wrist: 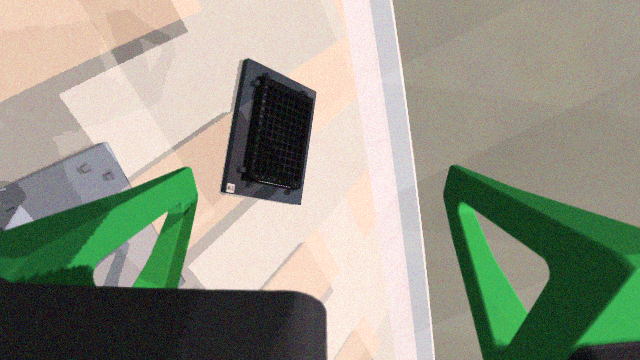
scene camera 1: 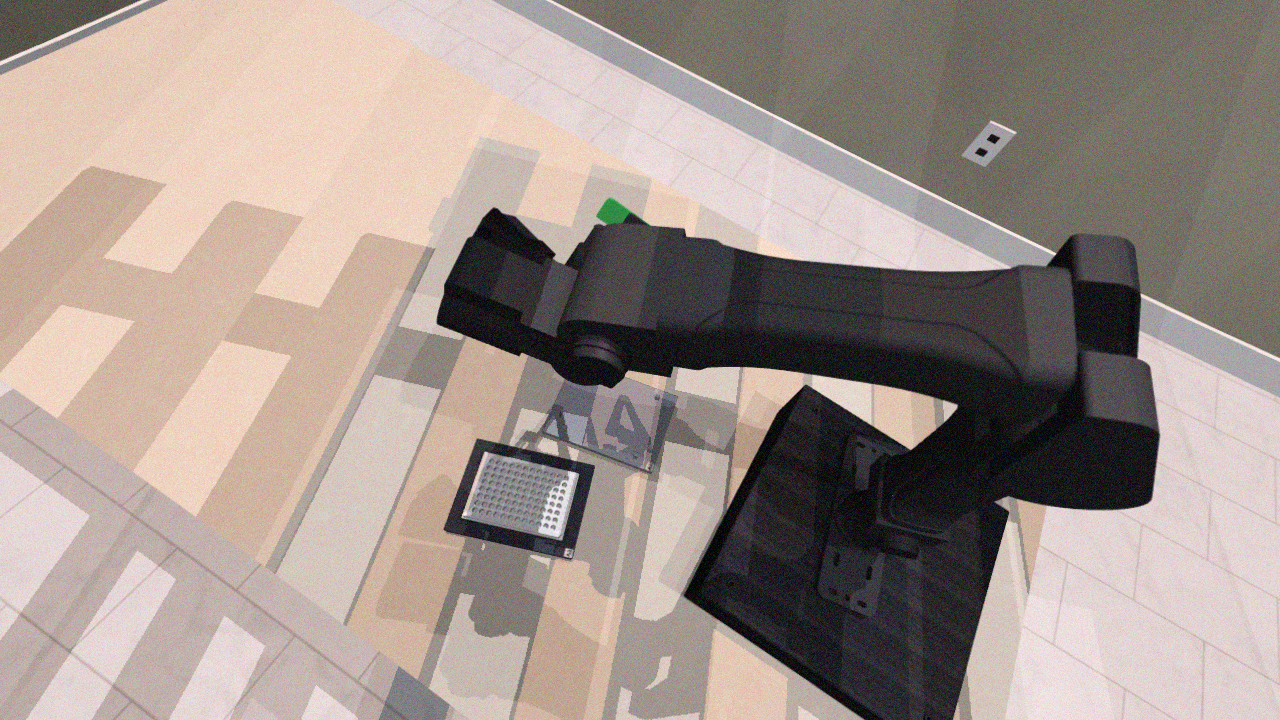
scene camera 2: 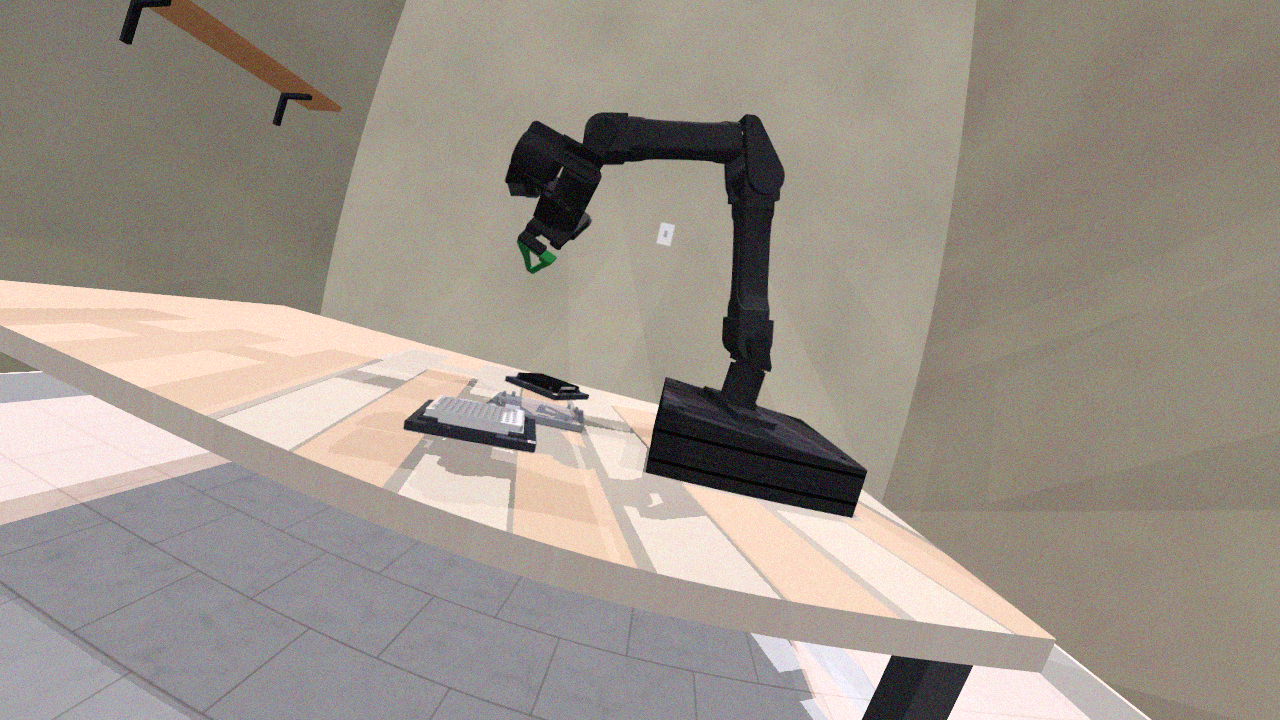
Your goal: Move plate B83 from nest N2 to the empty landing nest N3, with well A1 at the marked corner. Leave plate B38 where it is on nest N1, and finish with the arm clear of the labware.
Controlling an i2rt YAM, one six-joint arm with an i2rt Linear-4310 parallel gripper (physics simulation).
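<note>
My gripper (scene camera 2: 537,257) (wrist: 320,180) is open and empty, high above the table. In scene camera 1 the arm hides most of it. A black well plate (scene camera 2: 546,383) (wrist: 282,132) sits on a dark nest (wrist: 239,125) with a white A1 mark at one corner; the arm hides them in scene camera 1. A white well plate (scene camera 1: 519,492) (scene camera 2: 474,414) sits on another dark nest (scene camera 1: 519,538) (scene camera 2: 469,436). The empty grey nest (scene camera 1: 617,420) (scene camera 2: 563,414) (wrist: 60,182) lies between them, partly behind a green finger in the wrist view. No plate or nest numbers are readable.
The arm's black base block (scene camera 1: 760,537) (scene camera 2: 751,474) stands on the table beside the nests. The upper arm (scene camera 1: 850,313) (scene camera 2: 680,140) reaches out above the table. A wooden wall shelf (scene camera 2: 241,49) is at the upper left. Striped shadows cross the nests and table.
</note>
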